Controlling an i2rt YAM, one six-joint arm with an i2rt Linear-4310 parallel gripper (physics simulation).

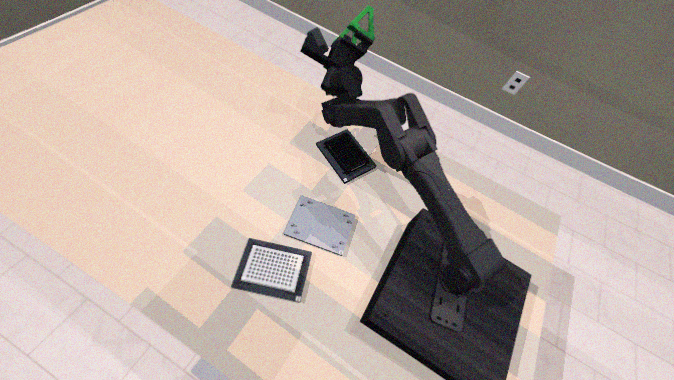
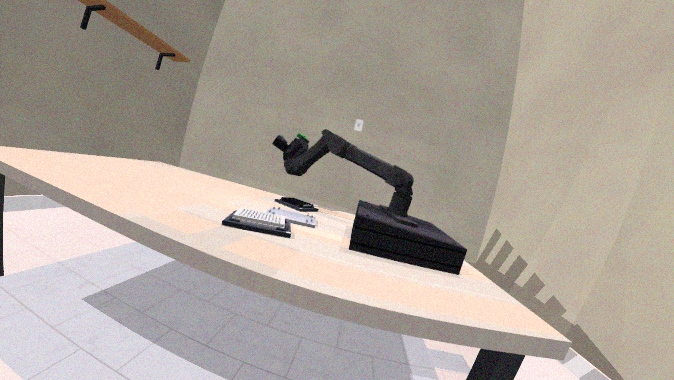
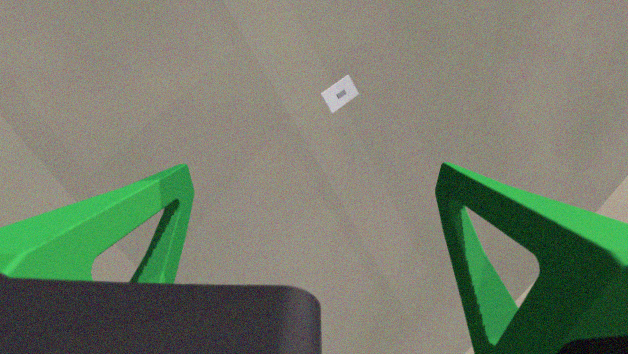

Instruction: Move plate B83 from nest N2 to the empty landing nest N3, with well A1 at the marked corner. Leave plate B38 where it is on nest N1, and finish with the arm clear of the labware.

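My gripper point(image 1: 361, 22) point(image 2: 301, 136) point(image 3: 314, 177) is open and empty, its green fingers wide apart, raised high beyond the nests and facing the wall. A white 96-well plate point(image 1: 272, 267) point(image 2: 260, 217) sits flat on a dark nest point(image 1: 303, 272). A black plate point(image 1: 347, 151) point(image 2: 298, 202) sits on another dark nest point(image 1: 360, 172), nearer the wall. Between them is a grey nest point(image 1: 320, 225) point(image 2: 299, 218) with small pins and no plate on it. Each nest has a small white corner mark. Plate and nest labels, and well A1, are too small to read.
The arm stands on a black base block point(image 1: 400, 300) point(image 2: 405, 245) to the right of the nests. The wooden table point(image 1: 125, 125) point(image 2: 350, 285) ends near the wall. A wall outlet point(image 1: 516, 82) point(image 2: 358, 125) point(image 3: 340, 94) and a wall shelf point(image 2: 145, 37) are beyond it.
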